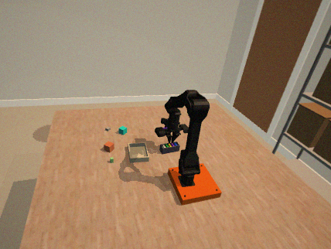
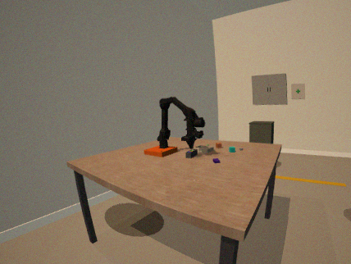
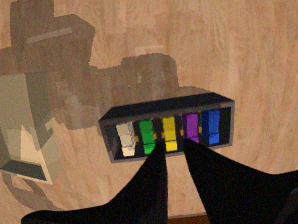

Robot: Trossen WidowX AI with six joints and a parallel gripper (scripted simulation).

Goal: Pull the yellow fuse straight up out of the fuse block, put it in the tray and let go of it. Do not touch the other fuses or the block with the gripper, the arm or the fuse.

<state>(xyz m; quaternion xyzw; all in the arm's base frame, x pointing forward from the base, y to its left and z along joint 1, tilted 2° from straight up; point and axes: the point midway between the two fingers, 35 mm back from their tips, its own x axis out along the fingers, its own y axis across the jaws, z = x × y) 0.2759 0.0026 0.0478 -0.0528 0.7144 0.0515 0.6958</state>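
Right now my gripper tip is 30 mm above the yellow fuse. Also, from my gripper tip: teal cube: 210 mm ahead, 250 mm to the left, 40 mm below; grey tray: 10 mm behind, 180 mm to the left, 50 mm below; purple block: 220 mm ahead, 40 mm to the right, 50 mm below.
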